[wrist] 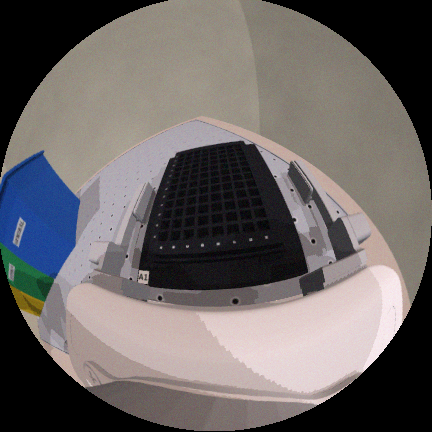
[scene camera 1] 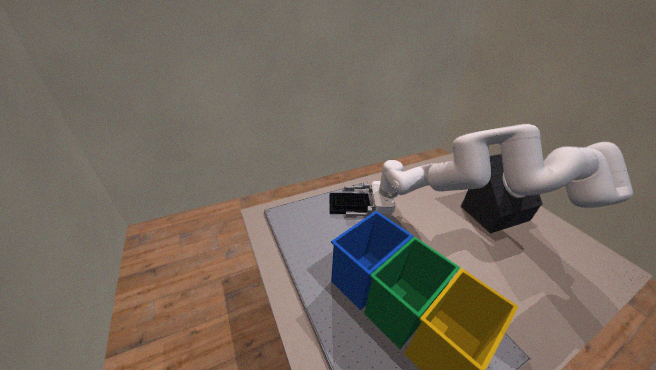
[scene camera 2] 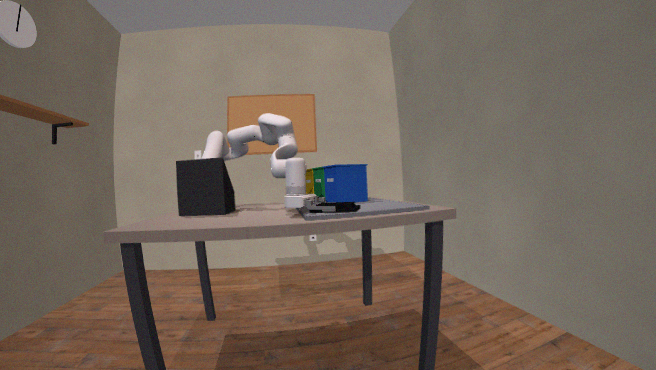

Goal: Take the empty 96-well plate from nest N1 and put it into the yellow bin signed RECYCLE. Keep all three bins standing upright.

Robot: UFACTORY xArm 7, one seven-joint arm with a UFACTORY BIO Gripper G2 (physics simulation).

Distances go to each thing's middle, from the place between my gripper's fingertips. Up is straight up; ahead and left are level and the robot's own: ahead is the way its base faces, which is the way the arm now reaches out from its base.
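The black nest [wrist: 244, 272] is 1 cm below my hand, 2 cm behind it and 1 cm to the left of it. Counted from my hand as well, the black 96-well plate [wrist: 214, 206] is 1 cm above, 2 cm behind and 1 cm to the left. There is also the blue bin [scene camera 1: 358, 252], which I see 8 cm above my hand, 35 cm to the left of it and 5 cm ahead of it. As for the green bin [scene camera 1: 403, 288], it is 8 cm above my hand, 1 cm behind it and 47 cm to the left of it.
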